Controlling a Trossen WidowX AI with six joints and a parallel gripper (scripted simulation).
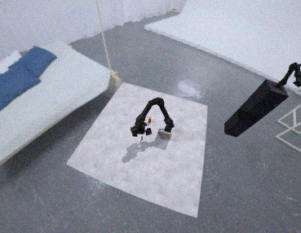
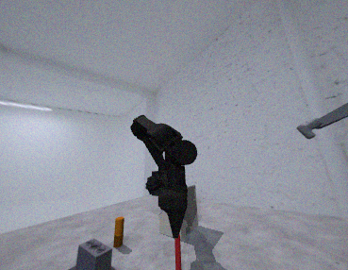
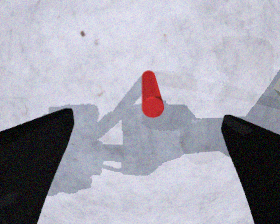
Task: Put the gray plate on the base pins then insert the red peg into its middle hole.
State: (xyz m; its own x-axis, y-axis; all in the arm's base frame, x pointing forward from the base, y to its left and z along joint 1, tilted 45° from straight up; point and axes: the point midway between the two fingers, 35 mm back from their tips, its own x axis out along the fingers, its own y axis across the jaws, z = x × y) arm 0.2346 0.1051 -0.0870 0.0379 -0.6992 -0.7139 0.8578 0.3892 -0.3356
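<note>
My gripper tip is 50 mm above the red peg. From my gripper tip the other things lie so: orange block 250 mm to the right, 50 mm below; then base 180 mm to the right, 110 mm ahead, 90 mm below; then gray plate 180 mm to the right, 120 mm ahead, 50 mm below.
</note>
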